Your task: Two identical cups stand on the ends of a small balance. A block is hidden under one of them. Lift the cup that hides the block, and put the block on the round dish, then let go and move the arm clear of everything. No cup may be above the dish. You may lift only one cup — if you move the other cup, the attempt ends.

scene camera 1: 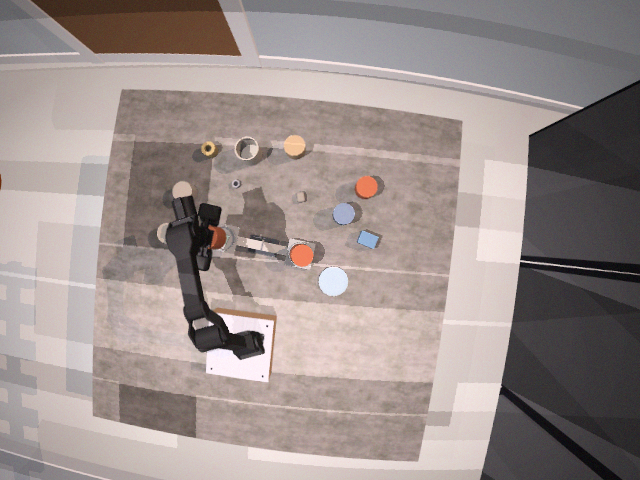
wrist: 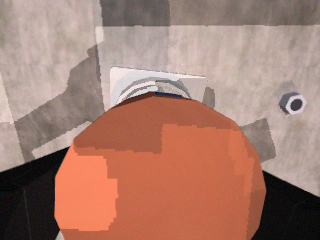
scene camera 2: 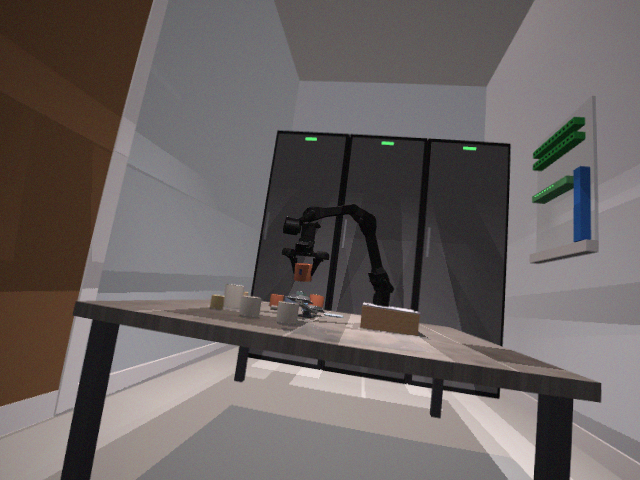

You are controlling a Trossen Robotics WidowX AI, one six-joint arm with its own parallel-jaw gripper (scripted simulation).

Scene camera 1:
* my gripper: 212,237
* balance beam: 233,231
